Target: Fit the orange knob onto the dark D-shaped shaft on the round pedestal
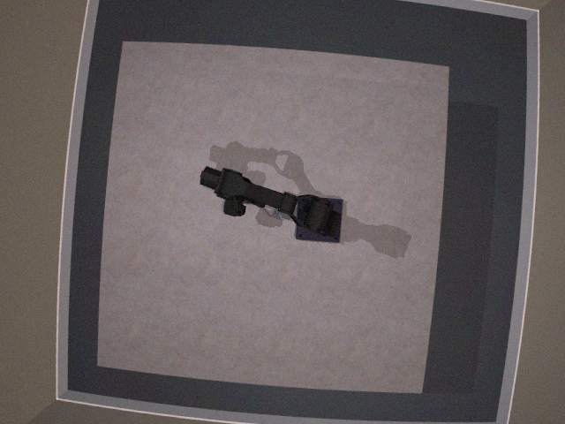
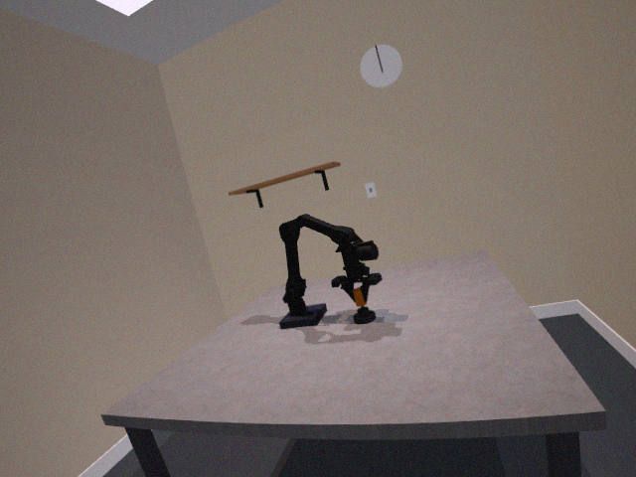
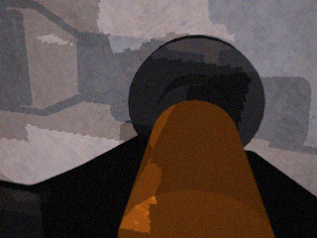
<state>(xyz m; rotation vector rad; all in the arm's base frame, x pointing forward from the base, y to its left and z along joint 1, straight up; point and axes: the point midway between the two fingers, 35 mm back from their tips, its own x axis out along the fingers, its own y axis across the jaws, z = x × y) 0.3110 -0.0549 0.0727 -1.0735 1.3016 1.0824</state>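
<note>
Right now my gripper tip is 2 cm below the orange knob. Also, from my gripper tip: round dark pedestal: 4 cm below.
</note>
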